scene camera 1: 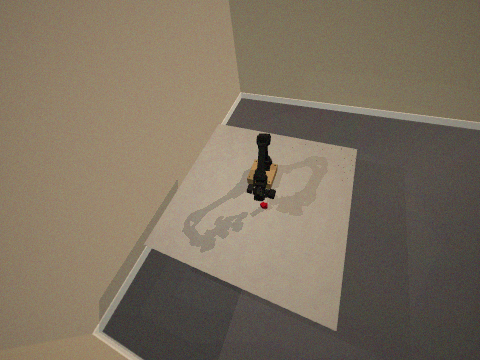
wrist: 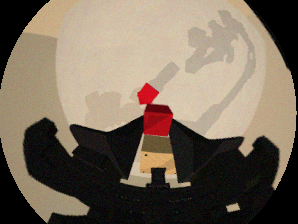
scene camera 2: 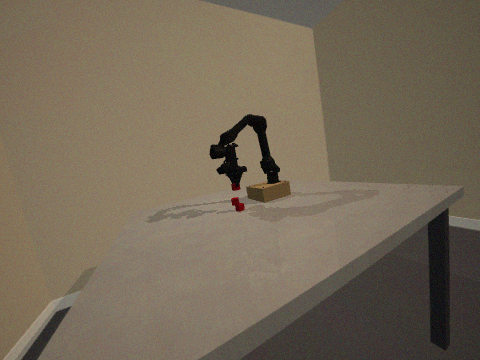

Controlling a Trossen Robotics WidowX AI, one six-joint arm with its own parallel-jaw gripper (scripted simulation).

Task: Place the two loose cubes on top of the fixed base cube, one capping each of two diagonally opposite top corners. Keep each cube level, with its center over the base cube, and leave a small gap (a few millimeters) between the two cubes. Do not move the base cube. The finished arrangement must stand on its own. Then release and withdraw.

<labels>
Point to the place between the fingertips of my gripper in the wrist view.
At 156, 119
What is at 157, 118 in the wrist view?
A red cube.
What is my gripper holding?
A red cube.
</labels>
